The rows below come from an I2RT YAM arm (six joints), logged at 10 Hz.
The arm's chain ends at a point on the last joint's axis. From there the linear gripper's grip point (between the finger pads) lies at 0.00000 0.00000 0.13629 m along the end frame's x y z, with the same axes.
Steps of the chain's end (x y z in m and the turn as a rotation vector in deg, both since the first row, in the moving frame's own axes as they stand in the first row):
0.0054, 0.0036, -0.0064, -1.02, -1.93, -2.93
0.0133, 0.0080, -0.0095, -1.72, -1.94, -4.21
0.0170, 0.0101, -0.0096, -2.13, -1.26, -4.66
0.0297, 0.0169, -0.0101, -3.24, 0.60, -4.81
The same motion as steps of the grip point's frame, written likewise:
0.0009, 0.0061, -0.0065, -1.02, -1.93, -2.93
0.0088, 0.0123, -0.0096, -1.72, -1.94, -4.21
0.0142, 0.0153, -0.0097, -2.13, -1.26, -4.66
0.0314, 0.0245, -0.0103, -3.24, 0.60, -4.81

